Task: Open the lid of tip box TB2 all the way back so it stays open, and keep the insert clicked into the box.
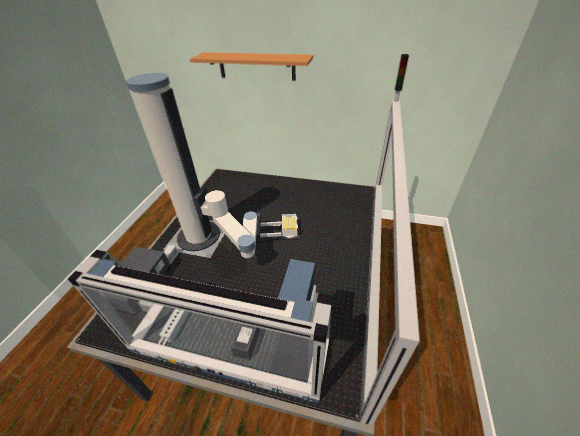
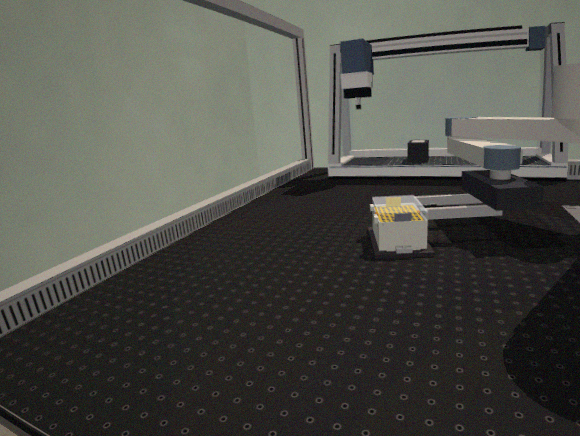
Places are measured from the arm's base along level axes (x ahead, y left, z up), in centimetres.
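Pixels of known places: gripper, between the fingertips: (image 1: 281, 228) (image 2: 418, 207); arm's base, origin of its link: (image 1: 199, 237).
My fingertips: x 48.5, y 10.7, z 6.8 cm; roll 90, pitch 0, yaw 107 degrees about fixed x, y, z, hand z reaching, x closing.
For each thing: its top centre in the pictures, then the offset to it from my fingertips. "spot": a spot on its surface instead.
- Tip box TB2, centre of its top: (image 2: 397, 203) (image 1: 289, 220) dz +2.2, dx +3.6, dy +5.4 cm
- dark base plate, a spot on its surface: (image 2: 400, 255) spot: dz -5.1, dx +2.2, dy +13.1 cm
- lid, a spot on its surface: (image 2: 419, 203) spot: dz +2.2, dx -0.4, dy +5.0 cm
Tip box TB2 (image 1: 289, 228) (image 2: 402, 236) is a white box with yellow tips in its top, on a dark base plate (image 2: 400, 255). A pale see-through part, seemingly the lid (image 2: 419, 203), shows around the top; its exact angle cannot be told. A yellow patch and a dark grey patch show on top. The insert looks level inside the box. My gripper (image 1: 281, 229) (image 2: 425, 205) is shut with nothing between its two long pale fingers, though a gap shows between them. They lie level at about the height of the box's upper part, their tips at or right beside its arm-facing side; contact cannot be told.
A gantry machine (image 1: 200, 296) (image 2: 430, 172) stands at one table edge, with a dark block (image 1: 243, 342) (image 2: 418, 151) inside. A tall framed panel (image 1: 406, 220) (image 2: 302, 100) borders another side. The arm's column (image 1: 167, 160) stands opposite. An orange shelf (image 1: 252, 59) hangs on the wall.
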